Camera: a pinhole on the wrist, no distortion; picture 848 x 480 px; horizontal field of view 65.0 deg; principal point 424.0 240.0 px. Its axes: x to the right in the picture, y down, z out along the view. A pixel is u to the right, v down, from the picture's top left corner.
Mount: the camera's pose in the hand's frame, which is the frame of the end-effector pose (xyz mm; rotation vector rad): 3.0 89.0 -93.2 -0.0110 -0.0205 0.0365
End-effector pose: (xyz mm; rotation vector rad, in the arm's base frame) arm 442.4 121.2 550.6 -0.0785 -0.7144 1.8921
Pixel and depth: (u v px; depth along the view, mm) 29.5 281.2 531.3
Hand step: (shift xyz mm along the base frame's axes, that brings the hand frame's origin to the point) -113.4 -498.1 208.1
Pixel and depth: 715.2 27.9 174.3
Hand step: -95.9 20.3 69.3
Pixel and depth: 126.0 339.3 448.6
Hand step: -164.1 -373.8 153.3
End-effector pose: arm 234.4 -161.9 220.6 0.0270 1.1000 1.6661
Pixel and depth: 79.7 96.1 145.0
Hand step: 14.3 -23.7 102.1
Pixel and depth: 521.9 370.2 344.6
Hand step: -9.3 196.8 229.4
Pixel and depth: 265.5 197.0 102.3
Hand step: -47.8 -11.1 70.9
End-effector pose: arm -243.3 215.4 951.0 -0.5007 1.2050 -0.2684
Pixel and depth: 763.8 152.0 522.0
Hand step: 494.9 9.9 -115.9
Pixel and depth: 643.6 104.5 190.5
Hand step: 111.0 40.5 -53.0
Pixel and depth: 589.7 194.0 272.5
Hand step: 187.2 76.0 -43.8
